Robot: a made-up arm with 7 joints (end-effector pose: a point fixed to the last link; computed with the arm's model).
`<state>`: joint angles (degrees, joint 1 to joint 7).
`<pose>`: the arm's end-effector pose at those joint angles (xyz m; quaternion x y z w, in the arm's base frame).
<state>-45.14 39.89 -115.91 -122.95 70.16 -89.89 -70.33</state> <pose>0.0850 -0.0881 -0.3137 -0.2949 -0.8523 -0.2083 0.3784</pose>
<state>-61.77 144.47 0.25 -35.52 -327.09 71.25 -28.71</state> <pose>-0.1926 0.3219 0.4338 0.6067 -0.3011 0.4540 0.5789</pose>
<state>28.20 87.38 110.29 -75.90 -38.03 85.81 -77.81</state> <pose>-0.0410 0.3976 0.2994 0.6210 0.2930 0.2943 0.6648</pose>
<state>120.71 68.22 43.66 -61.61 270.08 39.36 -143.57</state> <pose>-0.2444 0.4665 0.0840 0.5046 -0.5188 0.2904 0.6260</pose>
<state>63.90 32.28 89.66 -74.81 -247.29 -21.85 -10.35</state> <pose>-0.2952 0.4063 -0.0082 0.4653 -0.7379 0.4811 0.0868</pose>
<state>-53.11 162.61 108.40 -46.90 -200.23 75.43 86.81</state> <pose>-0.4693 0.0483 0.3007 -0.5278 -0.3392 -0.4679 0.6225</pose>
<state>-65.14 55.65 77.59 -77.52 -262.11 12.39 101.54</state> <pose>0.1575 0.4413 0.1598 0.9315 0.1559 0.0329 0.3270</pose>
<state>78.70 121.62 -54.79 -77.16 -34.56 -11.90 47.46</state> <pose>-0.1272 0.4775 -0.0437 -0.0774 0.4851 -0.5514 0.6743</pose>
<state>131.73 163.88 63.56 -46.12 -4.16 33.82 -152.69</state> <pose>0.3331 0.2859 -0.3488 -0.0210 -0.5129 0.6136 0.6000</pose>
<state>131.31 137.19 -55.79 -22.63 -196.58 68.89 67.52</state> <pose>0.0936 0.5740 0.0328 0.8471 0.0621 0.4860 0.2057</pose>
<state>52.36 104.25 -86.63 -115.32 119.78 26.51 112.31</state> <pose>-0.2463 0.2338 -0.1412 0.4219 0.3811 0.8198 0.0684</pose>
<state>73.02 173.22 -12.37 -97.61 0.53 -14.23 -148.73</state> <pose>0.3102 0.2607 -0.1536 0.1870 -0.0315 0.5090 0.8396</pose>
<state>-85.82 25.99 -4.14 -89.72 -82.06 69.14 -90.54</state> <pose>0.3532 -0.0895 0.2796 0.9223 0.0217 -0.0454 0.3831</pose>
